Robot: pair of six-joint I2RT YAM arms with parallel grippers.
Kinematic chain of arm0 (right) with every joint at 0, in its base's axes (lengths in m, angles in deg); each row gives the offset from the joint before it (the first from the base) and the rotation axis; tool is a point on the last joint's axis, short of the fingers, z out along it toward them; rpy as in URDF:
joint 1: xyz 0 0 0.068 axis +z
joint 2: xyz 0.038 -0.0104 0.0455 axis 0.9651 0.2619 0
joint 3: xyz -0.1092 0.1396 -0.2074 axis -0.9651 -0.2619 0
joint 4: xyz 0.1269 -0.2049 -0.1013 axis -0.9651 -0.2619 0
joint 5: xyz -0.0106 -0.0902 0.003 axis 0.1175 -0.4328 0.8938
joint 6: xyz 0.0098 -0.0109 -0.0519 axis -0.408 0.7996 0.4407
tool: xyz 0 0 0 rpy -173.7 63.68 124.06
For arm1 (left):
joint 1: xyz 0 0 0.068 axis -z
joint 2: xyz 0.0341 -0.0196 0.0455 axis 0.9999 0.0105 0
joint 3: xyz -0.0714 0.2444 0.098 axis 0.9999 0.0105 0
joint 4: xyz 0.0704 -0.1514 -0.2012 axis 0.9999 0.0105 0
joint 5: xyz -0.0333 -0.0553 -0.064 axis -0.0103 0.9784 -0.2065
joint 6: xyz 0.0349 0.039 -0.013 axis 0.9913 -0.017 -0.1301
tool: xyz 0 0 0 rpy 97.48 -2.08 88.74
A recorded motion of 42 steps. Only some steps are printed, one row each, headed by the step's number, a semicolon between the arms.
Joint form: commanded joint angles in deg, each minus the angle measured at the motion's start. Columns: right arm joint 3, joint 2, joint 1, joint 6, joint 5, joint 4; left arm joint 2, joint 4, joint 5, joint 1, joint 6, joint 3.
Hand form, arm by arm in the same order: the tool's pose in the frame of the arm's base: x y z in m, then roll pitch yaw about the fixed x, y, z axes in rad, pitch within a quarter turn. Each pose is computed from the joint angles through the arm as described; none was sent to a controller.
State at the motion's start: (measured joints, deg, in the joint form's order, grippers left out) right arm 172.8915 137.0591 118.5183 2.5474 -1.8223 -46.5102; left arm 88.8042 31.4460 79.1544 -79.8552 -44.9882 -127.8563
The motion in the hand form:
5: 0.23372 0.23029 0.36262 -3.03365 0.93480 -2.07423; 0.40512 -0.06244 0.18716 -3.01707 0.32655 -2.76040
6: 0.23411 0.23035 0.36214 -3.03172 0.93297 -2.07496; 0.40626 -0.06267 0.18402 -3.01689 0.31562 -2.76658
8: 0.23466 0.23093 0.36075 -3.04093 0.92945 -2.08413; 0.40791 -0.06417 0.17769 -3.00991 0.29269 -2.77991
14: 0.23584 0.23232 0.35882 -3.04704 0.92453 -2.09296; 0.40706 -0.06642 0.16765 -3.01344 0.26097 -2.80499
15: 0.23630 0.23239 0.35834 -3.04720 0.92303 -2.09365; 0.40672 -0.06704 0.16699 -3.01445 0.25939 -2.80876
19: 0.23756 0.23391 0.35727 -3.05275 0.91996 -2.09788; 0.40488 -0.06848 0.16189 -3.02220 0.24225 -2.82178
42: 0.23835 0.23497 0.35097 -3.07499 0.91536 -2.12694; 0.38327 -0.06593 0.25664 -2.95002 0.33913 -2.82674
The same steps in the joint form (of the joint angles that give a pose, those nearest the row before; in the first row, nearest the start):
5: -1.37 -1.03 0.00 -0.58 -0.93 1.07; 3.76 -0.98 -0.05 -0.50 1.73 -2.97
6: -1.39 -0.96 -0.02 -0.57 -1.07 1.07; 4.36 -0.85 0.39 -0.53 1.99 -3.19
8: -1.46 -0.77 -0.02 -0.83 -1.00 1.08; 5.45 -0.76 1.59 -0.47 2.44 -3.44
14: -1.44 -0.38 0.03 -1.09 -1.15 1.16; 6.56 -0.71 2.62 -0.23 3.32 -2.94
15: -1.44 -0.29 -0.02 -1.07 -1.15 1.16; 6.59 -0.73 2.64 -0.14 3.43 -2.85
19: -1.22 0.15 0.01 -1.19 -1.09 1.17; 6.98 -0.55 2.84 0.09 3.80 -2.35
42: -2.43 0.29 0.07 -2.16 -1.23 2.19; -4.00 9.28 4.16 0.13 4.86 -7.94

